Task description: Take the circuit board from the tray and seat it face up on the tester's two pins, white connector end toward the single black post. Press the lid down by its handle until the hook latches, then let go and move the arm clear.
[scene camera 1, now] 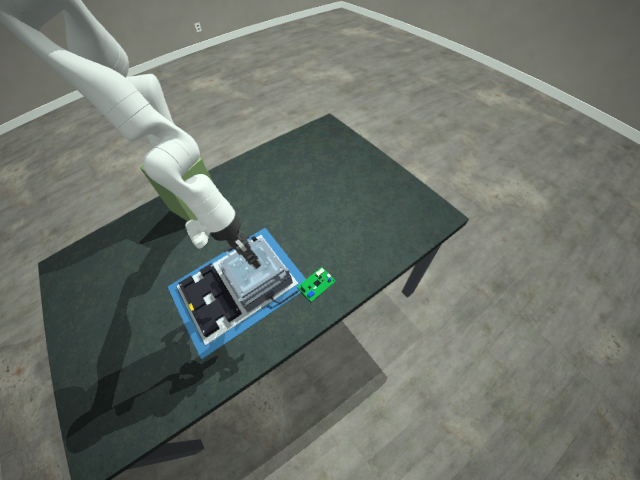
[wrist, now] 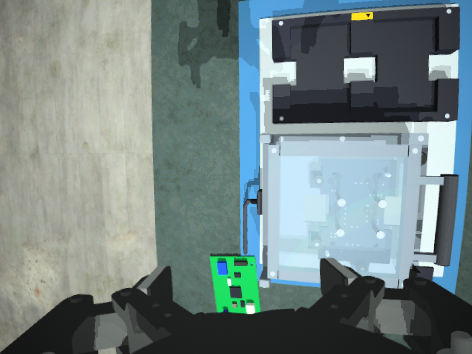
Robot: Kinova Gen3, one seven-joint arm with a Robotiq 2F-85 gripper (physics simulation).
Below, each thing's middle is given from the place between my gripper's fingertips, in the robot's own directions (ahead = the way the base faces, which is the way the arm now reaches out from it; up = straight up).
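Labels:
My hand's 160 mm above the clear tester lid (scene camera 1: 246, 279), and it's 90 mm past it and 10 mm to the left of it. As for the green circuit board (wrist: 235, 281), you'd find that 150 mm to the left of my hand, 60 mm ahead of it and 240 mm below it.

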